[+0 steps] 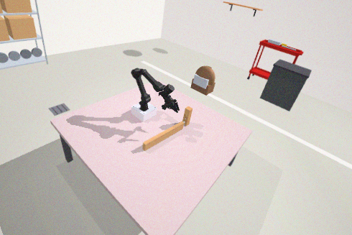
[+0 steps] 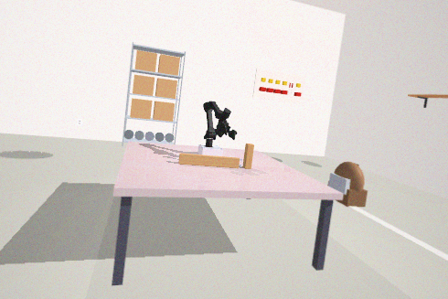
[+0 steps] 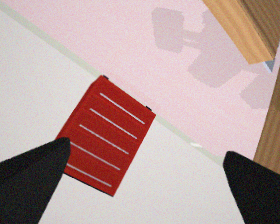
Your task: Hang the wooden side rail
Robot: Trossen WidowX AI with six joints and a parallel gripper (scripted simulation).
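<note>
The wooden headboard post is 20 mm ahead of my gripper tip, 150 mm to the left of it and 130 mm below it.
</note>
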